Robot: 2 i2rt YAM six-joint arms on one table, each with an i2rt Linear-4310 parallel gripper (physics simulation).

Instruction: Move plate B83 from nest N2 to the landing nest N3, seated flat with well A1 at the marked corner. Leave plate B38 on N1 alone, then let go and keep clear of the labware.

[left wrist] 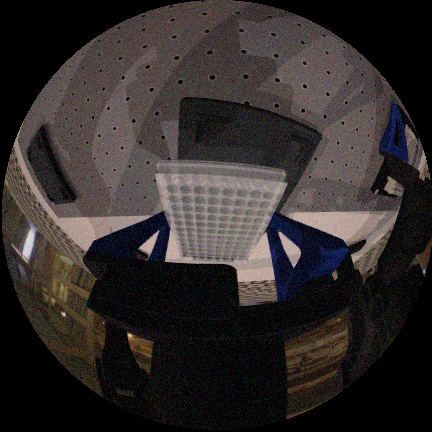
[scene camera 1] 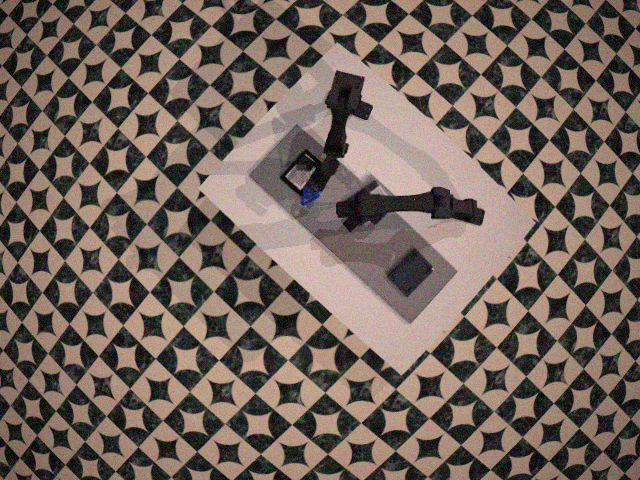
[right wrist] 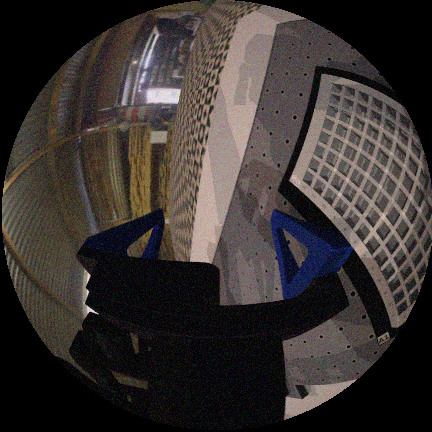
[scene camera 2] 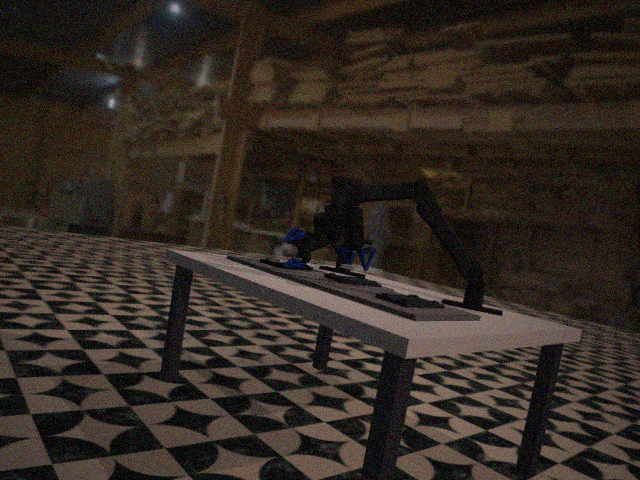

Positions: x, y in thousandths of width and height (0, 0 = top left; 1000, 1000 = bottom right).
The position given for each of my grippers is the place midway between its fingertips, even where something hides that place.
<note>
My right gripper (scene camera 2: 443, 528) is open and touches a black-framed grid rack (right wrist: 818, 383). I also see my left gripper (left wrist: 503, 499).
My right gripper also shows in the right wrist view (right wrist: 503, 497).
</note>
